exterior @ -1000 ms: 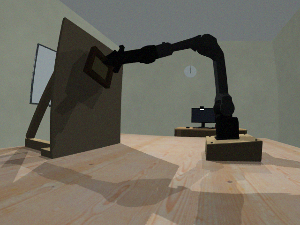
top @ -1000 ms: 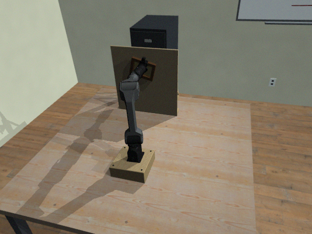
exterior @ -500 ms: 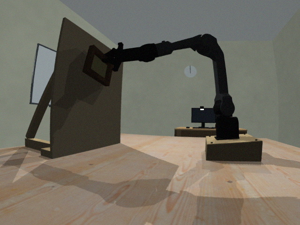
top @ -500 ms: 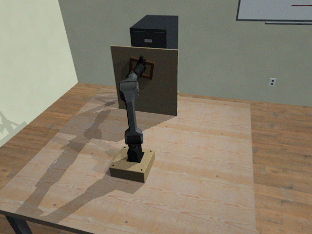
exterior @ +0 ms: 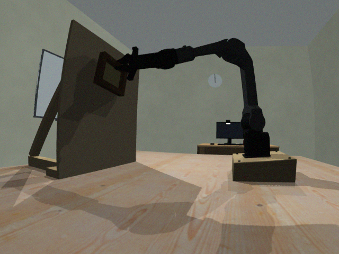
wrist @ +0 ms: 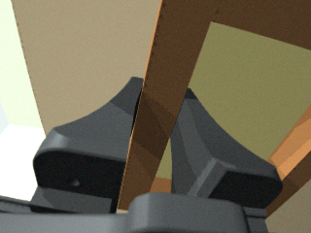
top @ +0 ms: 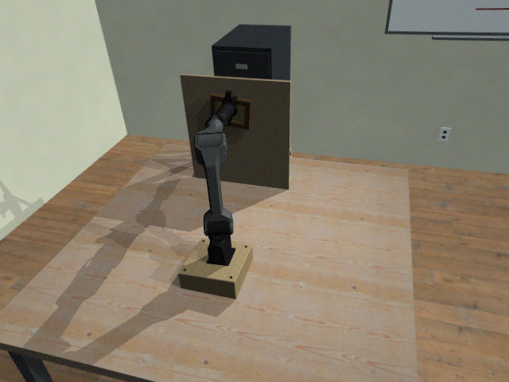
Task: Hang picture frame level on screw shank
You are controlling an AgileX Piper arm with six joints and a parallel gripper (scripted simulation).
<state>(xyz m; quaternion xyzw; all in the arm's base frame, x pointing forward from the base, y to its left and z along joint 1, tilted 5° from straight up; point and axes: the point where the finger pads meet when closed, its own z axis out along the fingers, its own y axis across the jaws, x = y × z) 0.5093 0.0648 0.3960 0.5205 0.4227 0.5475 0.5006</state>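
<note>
Now: the dark brown picture frame 5 cm below my hand, 2 cm to the left of it and 1 cm ahead of it. Also, from my hand: upright board (17 cm below, 3 cm ahead, 1 cm to the left).
</note>
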